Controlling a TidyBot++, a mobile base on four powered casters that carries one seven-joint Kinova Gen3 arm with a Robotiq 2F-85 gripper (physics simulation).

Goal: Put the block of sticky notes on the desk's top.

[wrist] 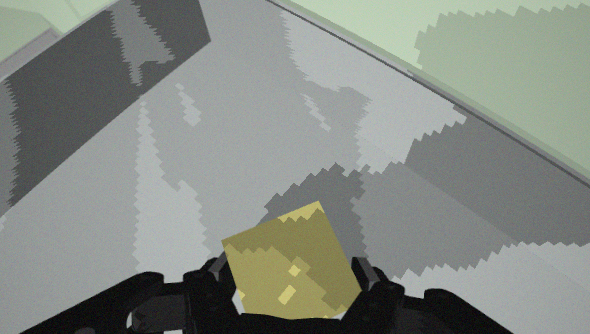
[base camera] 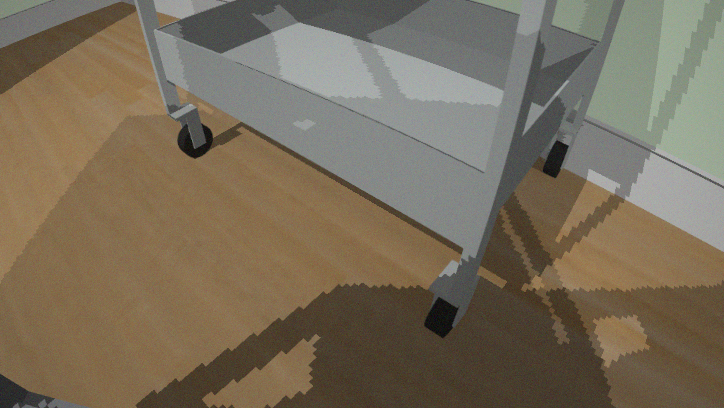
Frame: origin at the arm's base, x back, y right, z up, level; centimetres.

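Where they show: gripper, fingertip midpoint: [wrist: 294,271].
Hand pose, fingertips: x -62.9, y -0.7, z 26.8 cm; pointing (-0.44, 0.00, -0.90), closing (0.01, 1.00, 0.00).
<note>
Each offset is from my fingertips to the top centre of the thing. "spot": to the spot under its first point. Level surfaces: height alone.
The block of sticky notes {dx +0.3, dy -0.1, dz +3.6 cm} [wrist: 295,250] is a yellow square block at the lower middle of the wrist view, turned at an angle. My gripper [wrist: 294,271] is shut on it, with one dark finger against its left side and the other against its right side. The grey tray of the cart [base camera: 354,152] [wrist: 240,125] lies below the block. I cannot tell whether the block still touches the tray floor. The block and the gripper do not show in the base camera view. The desk does not show in either view.
The cart's upright post {spot: dx +35.5, dy +6.9, dz -41.0 cm} [base camera: 511,101] rises at the right of the base camera view. Its black wheels [base camera: 195,140] [base camera: 441,317] [base camera: 555,159] stand on the wooden floor {dz -66.5 cm} [base camera: 227,228]. A green wall [base camera: 620,65] [wrist: 500,65] is behind the cart. Raised walls edge the tray.
</note>
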